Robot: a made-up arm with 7 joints. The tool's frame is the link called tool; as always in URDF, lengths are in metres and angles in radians.
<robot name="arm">
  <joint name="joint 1" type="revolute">
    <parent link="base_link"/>
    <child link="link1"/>
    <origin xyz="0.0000 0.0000 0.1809" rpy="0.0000 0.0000 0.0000"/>
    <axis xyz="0 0 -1"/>
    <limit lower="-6.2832" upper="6.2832" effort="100" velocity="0.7"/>
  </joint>
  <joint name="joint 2" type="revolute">
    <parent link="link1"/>
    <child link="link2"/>
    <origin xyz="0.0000 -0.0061 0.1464" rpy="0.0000 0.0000 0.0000"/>
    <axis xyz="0 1 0"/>
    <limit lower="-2.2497" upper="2.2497" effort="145" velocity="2.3"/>
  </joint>
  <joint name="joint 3" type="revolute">
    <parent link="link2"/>
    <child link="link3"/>
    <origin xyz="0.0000 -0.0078 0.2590" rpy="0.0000 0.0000 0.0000"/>
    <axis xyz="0 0 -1"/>
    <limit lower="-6.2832" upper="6.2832" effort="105" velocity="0.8"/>
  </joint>
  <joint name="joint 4" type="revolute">
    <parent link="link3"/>
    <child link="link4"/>
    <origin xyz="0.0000 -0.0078 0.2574" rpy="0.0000 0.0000 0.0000"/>
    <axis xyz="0 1 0"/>
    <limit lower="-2.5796" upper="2.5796" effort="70" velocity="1"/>
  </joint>
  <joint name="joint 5" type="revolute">
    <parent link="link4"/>
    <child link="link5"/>
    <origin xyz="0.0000 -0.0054 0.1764" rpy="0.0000 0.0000 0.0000"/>
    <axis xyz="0 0 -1"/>
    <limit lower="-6.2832" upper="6.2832" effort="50" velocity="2.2"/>
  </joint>
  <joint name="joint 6" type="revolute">
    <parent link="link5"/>
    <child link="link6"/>
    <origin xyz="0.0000 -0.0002 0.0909" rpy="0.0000 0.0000 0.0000"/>
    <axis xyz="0 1 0"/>
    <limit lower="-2.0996" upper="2.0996" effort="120" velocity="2.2"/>
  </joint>
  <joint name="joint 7" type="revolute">
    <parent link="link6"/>
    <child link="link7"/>
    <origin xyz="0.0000 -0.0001 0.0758" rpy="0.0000 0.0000 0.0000"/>
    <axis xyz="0 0 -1"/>
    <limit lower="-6.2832" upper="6.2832" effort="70" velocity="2.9"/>
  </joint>
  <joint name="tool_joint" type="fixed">
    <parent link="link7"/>
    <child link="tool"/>
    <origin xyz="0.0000 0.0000 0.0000" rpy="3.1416 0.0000 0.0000"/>
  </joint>
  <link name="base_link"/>
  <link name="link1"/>
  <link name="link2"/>
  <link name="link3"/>
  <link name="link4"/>
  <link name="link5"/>
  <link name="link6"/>
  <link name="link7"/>
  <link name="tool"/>
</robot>
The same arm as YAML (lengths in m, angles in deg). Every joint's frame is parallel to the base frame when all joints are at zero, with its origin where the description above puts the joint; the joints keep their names.
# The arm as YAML. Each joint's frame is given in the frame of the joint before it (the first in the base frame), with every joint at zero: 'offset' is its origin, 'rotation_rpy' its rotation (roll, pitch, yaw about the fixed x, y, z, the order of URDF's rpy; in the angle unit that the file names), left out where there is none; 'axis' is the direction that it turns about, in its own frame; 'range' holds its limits. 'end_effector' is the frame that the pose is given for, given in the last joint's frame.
length_unit: m
angle_unit: deg
chain:
  - id: joint 1
    offset: [0.0, 0.0, 0.1809]
    axis: [0.0, 0.0, -1.0]
    range: [-360.0, 360.0]
  - id: joint 2
    offset: [0.0, -0.0061, 0.1464]
    axis: [0.0, 1.0, 0.0]
    range: [-128.9, 128.9]
  - id: joint 3
    offset: [0.0, -0.0078, 0.259]
    axis: [0.0, 0.0, -1.0]
    range: [-360.0, 360.0]
  - id: joint 4
    offset: [0.0, -0.0078, 0.2574]
    axis: [0.0, 1.0, 0.0]
    range: [-147.8, 147.8]
  - id: joint 5
    offset: [0.0, -0.0054, 0.1764]
    axis: [0.0, 0.0, -1.0]
    range: [-360.0, 360.0]
  - id: joint 6
    offset: [0.0, -0.0002, 0.0909]
    axis: [0.0, 1.0, 0.0]
    range: [-120.3, 120.3]
  - id: joint 7
    offset: [0.0, -0.0001, 0.0758]
    axis: [0.0, 0.0, -1.0]
    range: [-360.0, 360.0]
end_effector:
  offset: [0.0, 0.0, 0.0]
  rotation_rpy: [-180.0, 0.0, 0.0]

